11 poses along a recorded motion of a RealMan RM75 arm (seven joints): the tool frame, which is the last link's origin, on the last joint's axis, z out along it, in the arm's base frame.
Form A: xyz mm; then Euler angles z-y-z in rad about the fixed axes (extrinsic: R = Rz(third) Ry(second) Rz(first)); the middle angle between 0 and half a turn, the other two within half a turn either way.
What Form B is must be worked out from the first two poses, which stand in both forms.
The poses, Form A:
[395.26 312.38 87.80 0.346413 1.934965 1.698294]
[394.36 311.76 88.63 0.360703 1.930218 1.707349]
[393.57 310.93 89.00 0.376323 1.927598 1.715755]
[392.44 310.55 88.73 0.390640 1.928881 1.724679]
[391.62 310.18 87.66 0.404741 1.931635 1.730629]
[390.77 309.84 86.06 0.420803 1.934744 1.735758]
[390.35 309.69 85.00 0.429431 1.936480 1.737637]
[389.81 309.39 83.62 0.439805 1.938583 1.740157]
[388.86 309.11 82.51 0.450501 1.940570 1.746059]
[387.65 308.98 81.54 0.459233 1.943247 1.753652]
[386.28 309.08 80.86 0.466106 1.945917 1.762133]
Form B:
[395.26 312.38 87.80 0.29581 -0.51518 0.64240 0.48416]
[394.36 311.76 88.63 0.29113 -0.51266 0.64269 0.48926]
[393.57 310.93 89.00 0.28577 -0.50987 0.64395 0.49365]
[392.44 310.55 88.73 0.27976 -0.50836 0.64561 0.49648]
[391.62 310.18 87.66 0.27422 -0.50621 0.64829 0.49827]
[390.77 309.84 86.06 0.26832 -0.50320 0.65175 0.50002]
[390.35 309.69 85.00 0.26536 -0.50129 0.65383 0.50079]
[389.81 309.39 83.62 0.26172 -0.49908 0.65627 0.50172]
[388.86 309.11 82.51 0.25718 -0.49785 0.65791 0.50315]
[387.65 308.98 81.54 0.25257 -0.49793 0.65880 0.50424]
[386.28 309.08 80.86 0.24820 -0.49891 0.65900 0.50518]

